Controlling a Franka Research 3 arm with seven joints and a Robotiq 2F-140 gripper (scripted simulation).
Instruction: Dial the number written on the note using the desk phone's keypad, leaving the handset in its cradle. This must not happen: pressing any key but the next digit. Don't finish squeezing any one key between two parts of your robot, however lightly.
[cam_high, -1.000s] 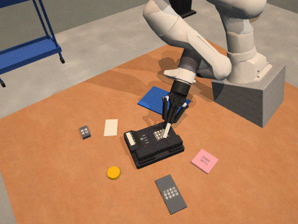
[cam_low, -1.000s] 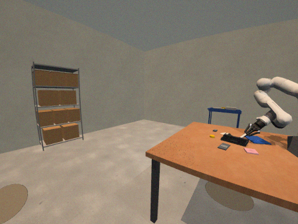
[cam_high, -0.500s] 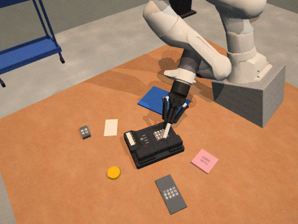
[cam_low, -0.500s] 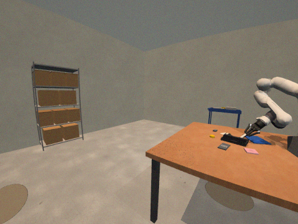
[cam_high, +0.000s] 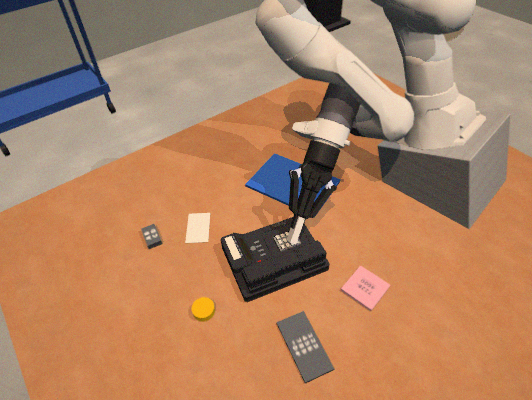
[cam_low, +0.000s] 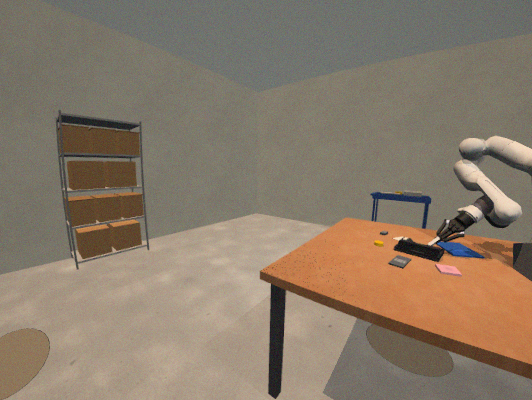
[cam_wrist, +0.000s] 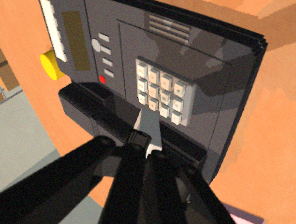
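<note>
Right now my hand is 70 mm short of the handset, 50 mm to the right of it and 20 mm above it. The rest, counted from my hand: cream card 210 mm to the right, 160 mm ahead, 70 mm below; then blue pad 180 mm to the right, 140 mm behind, 70 mm below; then grey keypad slab 210 mm to the left, 150 mm ahead, 70 mm below.
</note>
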